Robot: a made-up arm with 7 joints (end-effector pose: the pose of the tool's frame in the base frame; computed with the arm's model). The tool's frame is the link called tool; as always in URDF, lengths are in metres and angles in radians.
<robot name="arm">
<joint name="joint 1" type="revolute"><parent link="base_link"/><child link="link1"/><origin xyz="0.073 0.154 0.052" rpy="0.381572 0.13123 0.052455"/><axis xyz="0 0 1"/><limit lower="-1.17" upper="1.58"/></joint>
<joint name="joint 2" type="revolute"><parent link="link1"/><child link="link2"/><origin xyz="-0.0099 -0.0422 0.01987" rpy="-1.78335 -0.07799 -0.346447"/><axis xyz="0 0 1"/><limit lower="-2.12" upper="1.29"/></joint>
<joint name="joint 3" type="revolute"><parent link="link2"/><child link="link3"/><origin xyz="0.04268 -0.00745 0.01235" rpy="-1.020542 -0.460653 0.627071"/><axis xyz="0 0 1"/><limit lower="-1.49" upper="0.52"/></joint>
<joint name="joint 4" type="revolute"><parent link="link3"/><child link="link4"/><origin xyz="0.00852 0.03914 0.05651" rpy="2.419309 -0.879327 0.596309"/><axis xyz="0 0 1"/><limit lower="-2.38" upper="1.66"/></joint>
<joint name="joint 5" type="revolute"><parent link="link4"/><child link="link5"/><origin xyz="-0.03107 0.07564 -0.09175" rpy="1.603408 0.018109 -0.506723"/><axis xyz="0 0 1"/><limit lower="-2.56" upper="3.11"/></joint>
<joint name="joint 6" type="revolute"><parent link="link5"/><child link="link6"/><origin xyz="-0.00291 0.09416 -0.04" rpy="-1.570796 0 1.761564"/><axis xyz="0 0 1"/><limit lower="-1.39" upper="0.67"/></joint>
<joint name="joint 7" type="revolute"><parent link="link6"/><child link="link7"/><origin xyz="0.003 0.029 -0.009" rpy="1.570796 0 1.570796"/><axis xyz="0 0 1"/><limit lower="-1.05" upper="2.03"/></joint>
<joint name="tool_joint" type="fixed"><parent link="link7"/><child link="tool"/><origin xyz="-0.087 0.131 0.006" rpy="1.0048 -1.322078 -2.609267"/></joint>
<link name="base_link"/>
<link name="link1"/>
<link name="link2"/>
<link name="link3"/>
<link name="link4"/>
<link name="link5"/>
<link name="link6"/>
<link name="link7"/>
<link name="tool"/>
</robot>
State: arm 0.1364 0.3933 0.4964 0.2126 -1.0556 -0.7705 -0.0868
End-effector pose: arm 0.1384 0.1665 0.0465 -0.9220 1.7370 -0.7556
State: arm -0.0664 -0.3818 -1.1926 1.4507 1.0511 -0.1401 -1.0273
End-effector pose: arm 0.0337 -0.1676 -0.0199 1.3964 -0.4432 -0.4564
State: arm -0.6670 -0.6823 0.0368 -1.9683 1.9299 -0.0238 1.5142
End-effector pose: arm 0.1309 0.2419 -0.1240 -0.6769 0.7231 1.1549
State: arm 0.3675 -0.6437 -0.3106 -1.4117 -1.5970 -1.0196 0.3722
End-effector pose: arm 0.0983 0.1891 -0.0176 -0.5017 -0.4616 -2.0043
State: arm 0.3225 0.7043 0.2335 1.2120 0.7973 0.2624 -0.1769
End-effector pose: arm 0.1411 -0.0661 0.1802 0.5983 0.2676 -0.5707
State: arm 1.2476 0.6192 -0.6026 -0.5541 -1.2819 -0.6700 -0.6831
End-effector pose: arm -0.0192 0.2536 0.0083 -1.5751 0.0622 0.4806
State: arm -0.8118 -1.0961 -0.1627 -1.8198 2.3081 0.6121 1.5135
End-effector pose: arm 0.1185 0.2233 -0.2185 -1.6433 1.1261 1.2114
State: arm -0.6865 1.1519 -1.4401 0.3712 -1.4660 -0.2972 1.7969
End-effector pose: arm -0.0759 0.3321 0.0766 -2.4868 -1.2051 0.5524
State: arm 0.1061 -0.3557 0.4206 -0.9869 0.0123 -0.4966 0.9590
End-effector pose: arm 0.0386 0.1637 0.0566 -0.2680 -0.3650 -0.4472
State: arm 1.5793 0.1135 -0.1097 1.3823 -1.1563 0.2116 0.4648
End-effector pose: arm 0.1054 0.1964 0.0013 0.2817 1.9884 1.9037
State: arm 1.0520 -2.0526 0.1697 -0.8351 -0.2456 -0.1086 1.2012
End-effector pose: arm 0.1232 0.1195 0.0673 0.9638 -1.8521 0.2737
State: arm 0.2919 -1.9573 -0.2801 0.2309 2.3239 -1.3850 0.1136
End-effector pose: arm 0.1931 0.1281 -0.0795 -1.5377 1.2138 -1.5430
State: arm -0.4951 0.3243 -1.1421 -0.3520 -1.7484 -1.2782 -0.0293
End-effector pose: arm 0.0934 0.2025 0.0416 -0.6098 1.3527 -1.2140
